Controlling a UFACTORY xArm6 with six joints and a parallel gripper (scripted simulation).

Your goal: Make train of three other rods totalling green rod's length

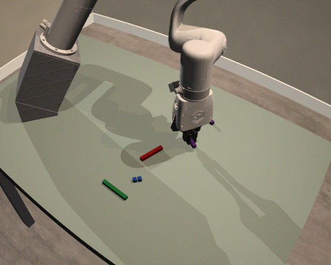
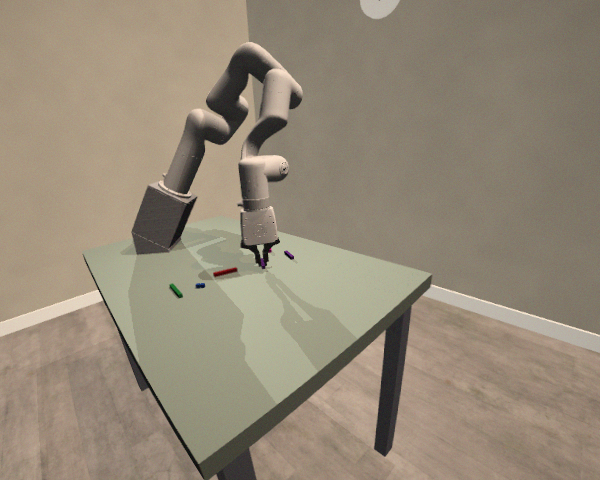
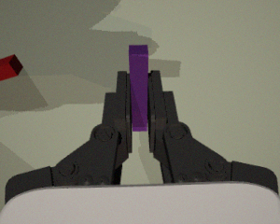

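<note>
My gripper is now 8 cm to the left of the red rod, 7 cm past it and 3 cm above it. The rest, counted from my hand: purple rod (2 cm below); then green rod (24 cm to the right, 9 cm behind, 3 cm below); then magenta rod (12 cm to the left, 8 cm behind, 3 cm below).
</note>
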